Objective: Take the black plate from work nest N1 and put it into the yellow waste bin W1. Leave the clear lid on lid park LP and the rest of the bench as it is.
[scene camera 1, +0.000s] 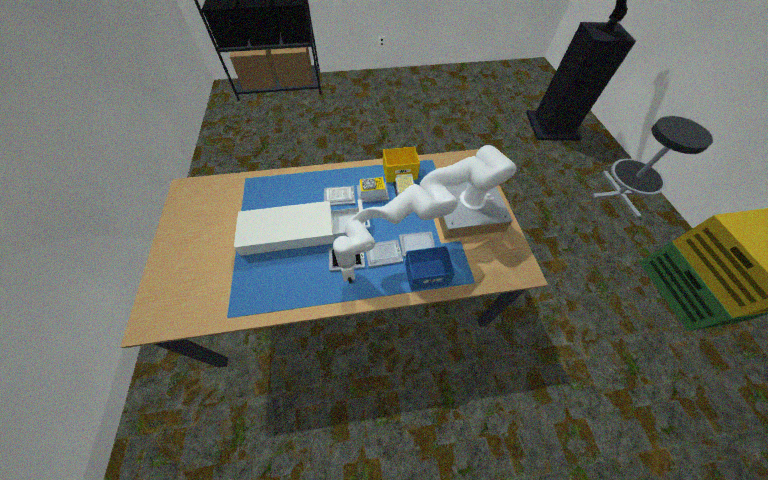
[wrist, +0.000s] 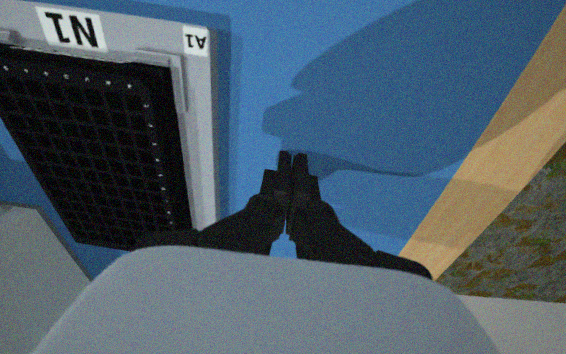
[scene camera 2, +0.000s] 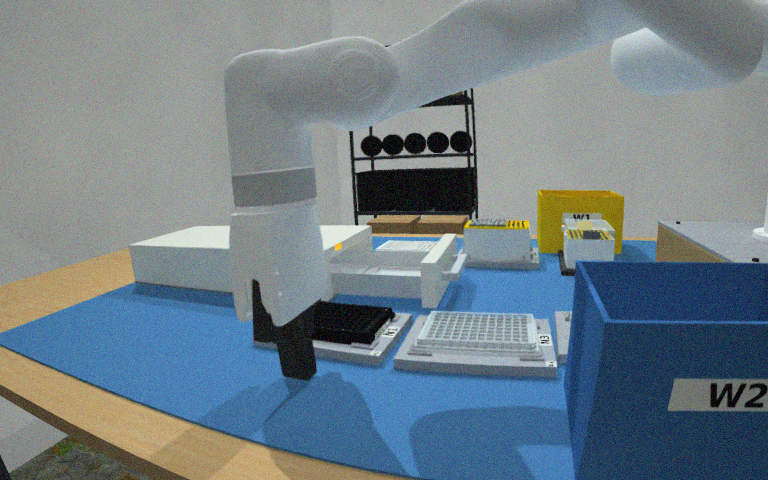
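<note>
The black plate sits in the grey nest N1. My gripper is shut and empty, low over the blue mat beside the nest's front side, apart from it in the wrist view. In scene camera 2 it hides the plate's left part. The yellow bin W1 stands at the back. A pale, flat, clear-looking piece lies behind the blue bin in scene camera 1; no LP label is readable, so I cannot tell if it is the lid.
Blue bin W2 stands at the front right. A clear plate sits right of N1. A white box with its drawer out stands behind N1. A yellow-topped tip box stands near W1.
</note>
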